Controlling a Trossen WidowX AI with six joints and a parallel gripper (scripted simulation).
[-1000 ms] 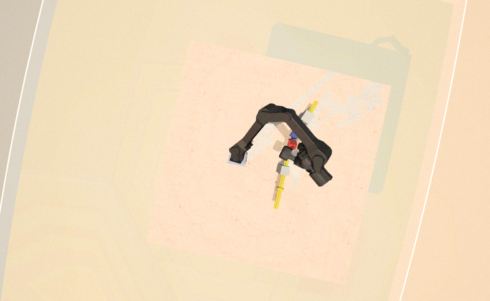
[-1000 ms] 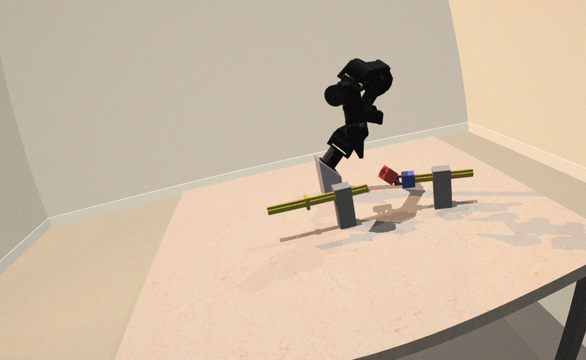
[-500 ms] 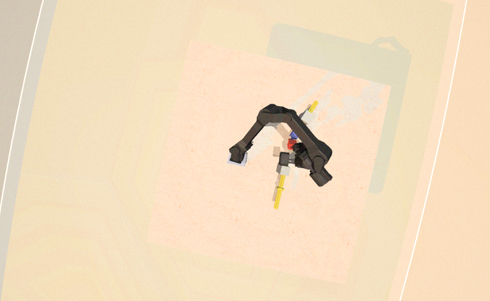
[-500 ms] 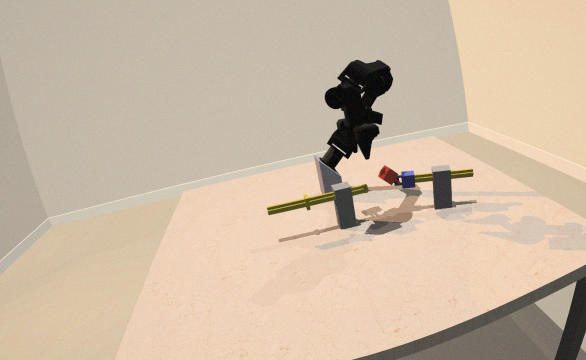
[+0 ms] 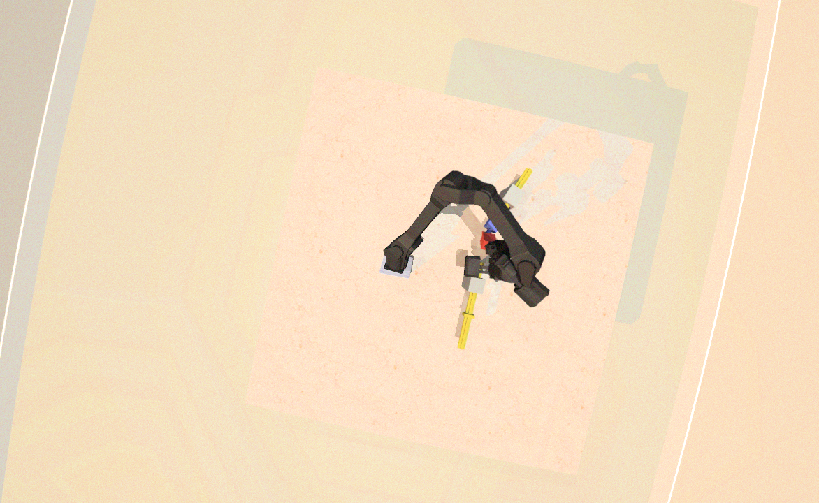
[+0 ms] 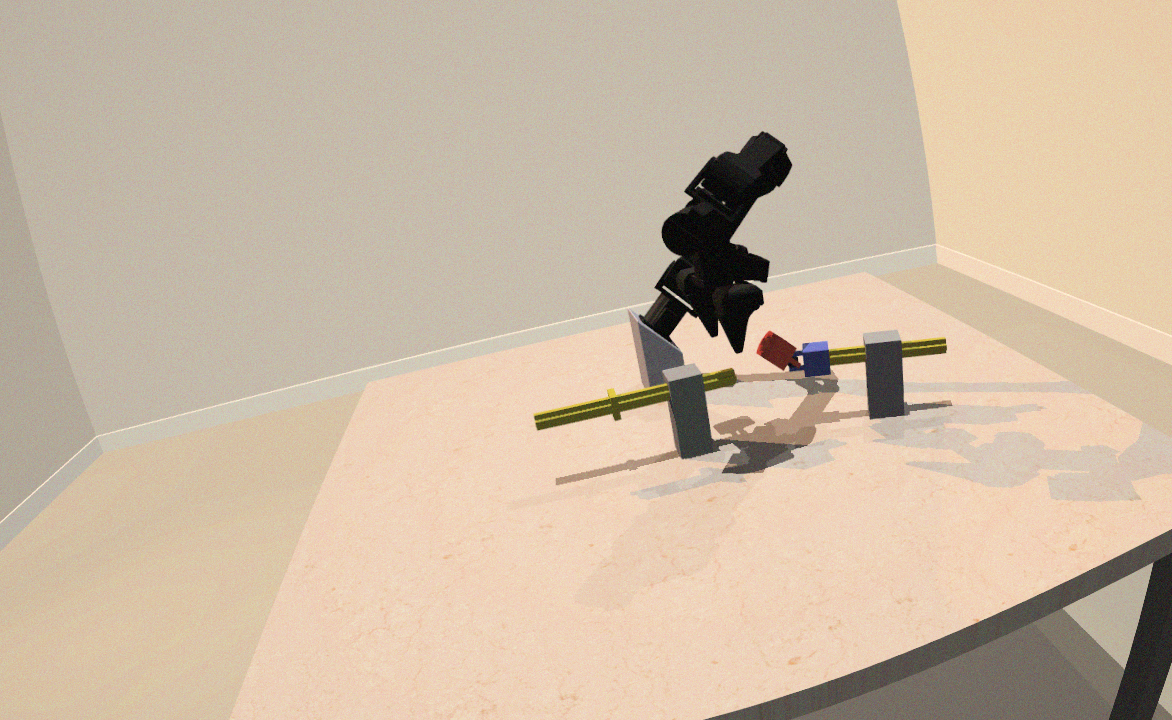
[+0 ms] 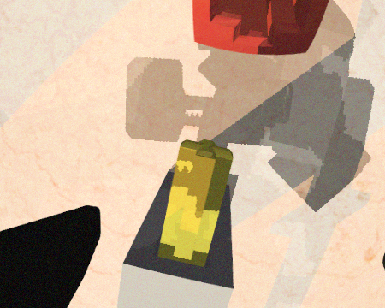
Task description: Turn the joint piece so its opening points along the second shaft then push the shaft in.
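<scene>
The red square joint piece lies 8 cm to the left of my gripper tip, 3 cm below it and 2 cm behind it.
</scene>
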